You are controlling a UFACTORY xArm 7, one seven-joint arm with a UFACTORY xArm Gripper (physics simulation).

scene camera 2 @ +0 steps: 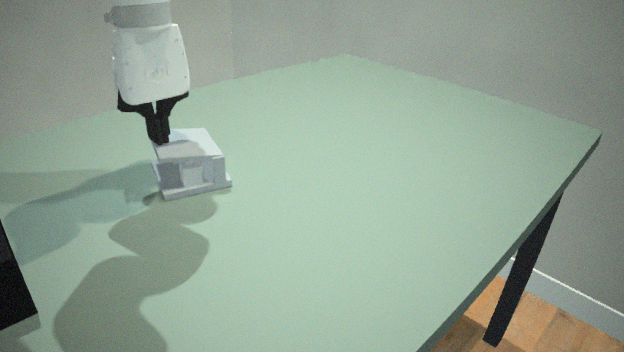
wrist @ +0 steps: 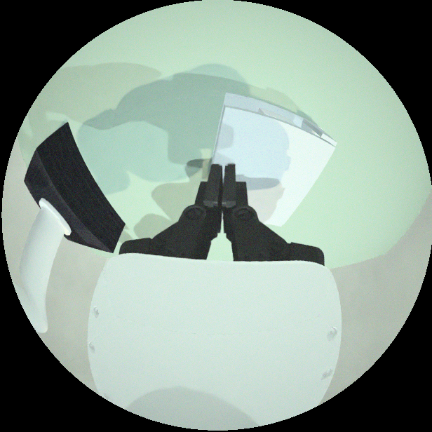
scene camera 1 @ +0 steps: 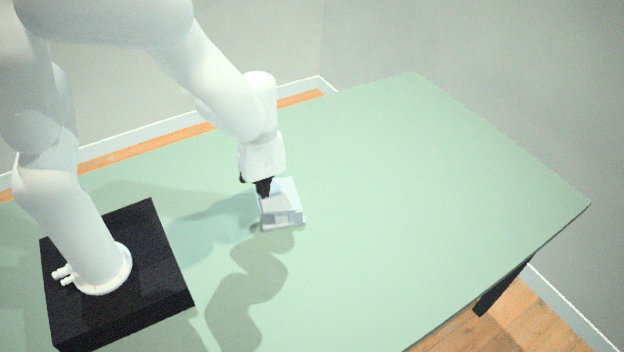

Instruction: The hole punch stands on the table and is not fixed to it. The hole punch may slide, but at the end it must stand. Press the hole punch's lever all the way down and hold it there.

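Frame: origin at the arm's base, x left, y back, z up, level; centimetres.
Seen in the pictures: gripper, fingertip midpoint: [scene camera 2: 160,141] [scene camera 1: 263,194]; arm's base at its link origin: [scene camera 1: 102,268].
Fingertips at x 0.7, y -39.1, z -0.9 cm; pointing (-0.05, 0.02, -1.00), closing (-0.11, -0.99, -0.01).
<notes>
Offsets run from my fingertips to a thing's top centre. Level surfaces: height alone.
The pale grey-white hole punch @[dz +0.0, dx -1.3, dy -3.6 cm] [scene camera 1: 283,220] [scene camera 2: 192,175] stands upright with its base flat on the table @[dz -7.0 cm] [scene camera 1: 400,200] [scene camera 2: 350,200] [wrist: 350,75]. Its broad lever @[dz +0.0, dx -1.2, dy -3.3 cm] [scene camera 1: 289,186] [scene camera 2: 192,135] [wrist: 255,140] lies low over the body and looks close to level in the scene camera 2 view. My gripper [scene camera 1: 265,196] [scene camera 2: 161,143] [wrist: 224,180] is shut and empty, pointing down. Its fingertips are at the lever's top near the free edge, on the side toward the arm's base, and appear to touch it. The fingers hide the contact spot, and any small gap under the lever cannot be made out.
The black mounting block [scene camera 1: 145,245] [scene camera 2: 12,290] [wrist: 80,195] under the arm's base stands to the left of the punch in the scene views. Shadows of the arm fall on the table beside the punch. The table's right edge drops to a wooden floor.
</notes>
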